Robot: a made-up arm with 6 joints.
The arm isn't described. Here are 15 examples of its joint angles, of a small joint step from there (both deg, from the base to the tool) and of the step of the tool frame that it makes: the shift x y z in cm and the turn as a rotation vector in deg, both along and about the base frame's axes.
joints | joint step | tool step
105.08 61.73 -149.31 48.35 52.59 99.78 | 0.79 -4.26 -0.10 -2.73 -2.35 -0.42 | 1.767 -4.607 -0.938 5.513 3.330 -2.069
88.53 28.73 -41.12 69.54 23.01 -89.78 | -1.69 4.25 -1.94 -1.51 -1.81 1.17 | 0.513 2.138 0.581 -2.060 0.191 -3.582
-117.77 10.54 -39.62 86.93 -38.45 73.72 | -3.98 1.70 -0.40 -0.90 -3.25 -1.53 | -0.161 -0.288 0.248 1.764 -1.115 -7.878
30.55 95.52 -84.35 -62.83 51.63 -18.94 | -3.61 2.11 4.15 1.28 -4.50 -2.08 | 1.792 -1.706 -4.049 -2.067 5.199 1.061
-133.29 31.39 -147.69 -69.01 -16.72 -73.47 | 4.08 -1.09 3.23 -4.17 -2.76 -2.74 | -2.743 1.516 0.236 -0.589 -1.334 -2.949
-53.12 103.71 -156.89 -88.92 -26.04 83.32 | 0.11 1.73 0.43 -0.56 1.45 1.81 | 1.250 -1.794 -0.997 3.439 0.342 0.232
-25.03 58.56 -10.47 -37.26 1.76 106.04 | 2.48 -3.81 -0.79 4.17 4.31 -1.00 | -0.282 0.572 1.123 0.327 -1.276 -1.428
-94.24 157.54 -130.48 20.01 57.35 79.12 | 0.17 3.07 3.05 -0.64 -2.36 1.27 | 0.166 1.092 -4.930 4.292 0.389 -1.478
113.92 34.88 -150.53 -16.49 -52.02 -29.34 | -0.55 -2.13 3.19 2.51 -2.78 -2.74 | -0.119 -0.497 -0.807 1.708 1.583 0.906
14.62 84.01 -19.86 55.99 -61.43 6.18 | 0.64 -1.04 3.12 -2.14 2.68 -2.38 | -1.407 0.118 -0.945 -2.122 4.928 4.027
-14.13 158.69 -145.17 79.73 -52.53 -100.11 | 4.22 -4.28 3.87 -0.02 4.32 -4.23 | 1.092 5.089 2.552 -1.370 3.941 8.240
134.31 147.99 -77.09 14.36 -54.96 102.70 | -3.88 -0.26 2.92 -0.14 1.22 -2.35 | 3.513 1.178 -0.916 -1.830 -4.395 -3.085
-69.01 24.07 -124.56 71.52 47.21 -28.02 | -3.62 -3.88 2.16 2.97 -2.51 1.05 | 1.579 2.845 -2.191 -1.150 -1.961 0.668
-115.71 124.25 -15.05 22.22 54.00 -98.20 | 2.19 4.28 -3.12 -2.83 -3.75 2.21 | -0.296 -1.096 -1.864 -0.532 2.982 4.368
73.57 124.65 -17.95 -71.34 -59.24 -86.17 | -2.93 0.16 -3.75 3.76 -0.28 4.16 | 1.982 2.268 -0.180 0.464 0.360 -8.980
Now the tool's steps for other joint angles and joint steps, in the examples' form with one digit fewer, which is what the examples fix.
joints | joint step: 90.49 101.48 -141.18 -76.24 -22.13 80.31 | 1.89 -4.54 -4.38 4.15 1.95 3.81
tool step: -0.61 -7.25 4.20 6.90 6.35 6.73
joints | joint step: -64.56 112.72 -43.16 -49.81 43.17 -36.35 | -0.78 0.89 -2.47 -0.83 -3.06 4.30
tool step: 0.38 -1.52 0.06 -4.55 -3.81 -2.69
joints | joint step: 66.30 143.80 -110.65 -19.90 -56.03 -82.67 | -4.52 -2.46 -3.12 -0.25 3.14 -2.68
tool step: 4.67 -1.86 4.27 1.73 -4.15 -6.57
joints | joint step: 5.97 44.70 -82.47 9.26 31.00 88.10 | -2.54 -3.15 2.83 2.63 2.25 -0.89
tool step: -1.50 -0.18 -1.22 0.62 1.86 -0.62
